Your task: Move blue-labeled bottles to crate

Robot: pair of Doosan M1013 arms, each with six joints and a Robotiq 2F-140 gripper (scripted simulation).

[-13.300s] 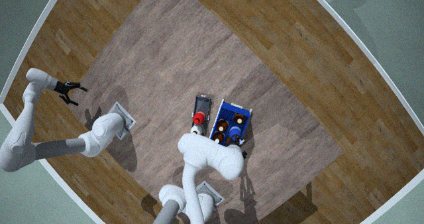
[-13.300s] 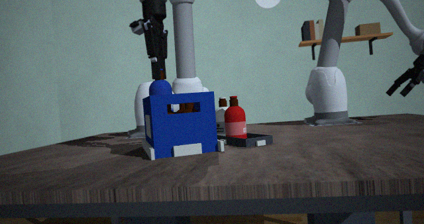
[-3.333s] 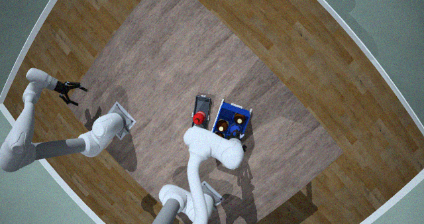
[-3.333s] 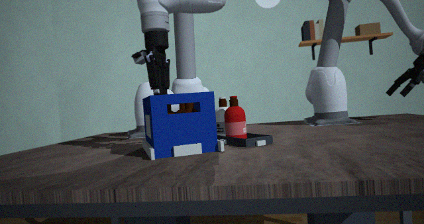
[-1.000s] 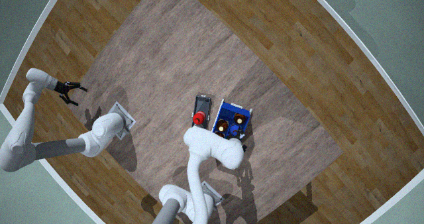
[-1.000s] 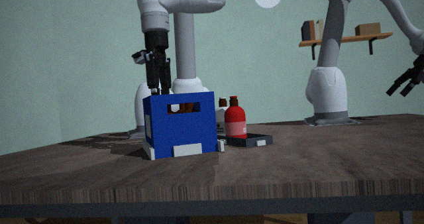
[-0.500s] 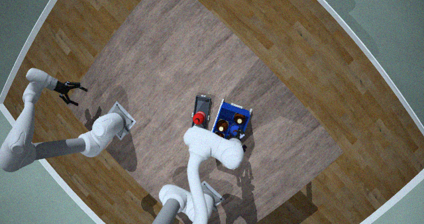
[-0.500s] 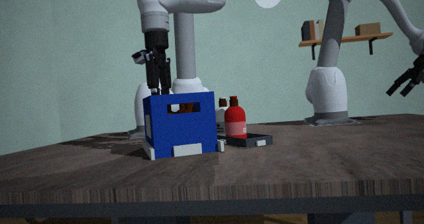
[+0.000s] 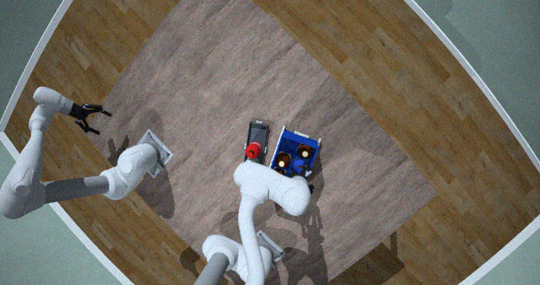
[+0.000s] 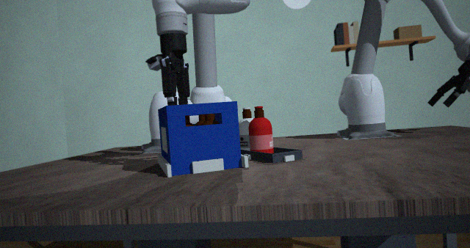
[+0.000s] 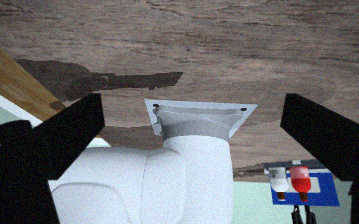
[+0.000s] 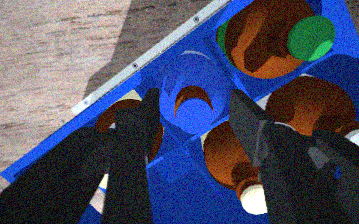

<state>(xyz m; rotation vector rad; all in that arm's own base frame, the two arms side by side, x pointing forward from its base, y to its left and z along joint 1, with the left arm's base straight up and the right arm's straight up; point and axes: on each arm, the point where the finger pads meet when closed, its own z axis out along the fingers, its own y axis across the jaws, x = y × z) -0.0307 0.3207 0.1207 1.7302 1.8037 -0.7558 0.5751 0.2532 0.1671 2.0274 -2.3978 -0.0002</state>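
Note:
Now: the blue-labeled bottle 8 cm below my right hand. Also, from my right hand: green-capped bottle: 8 cm behind, 3 cm to the right, 8 cm below; red bottle: 11 cm behind, 23 cm to the left, 8 cm below; blue crate: 2 cm behind, 4 cm to the left, 8 cm below.

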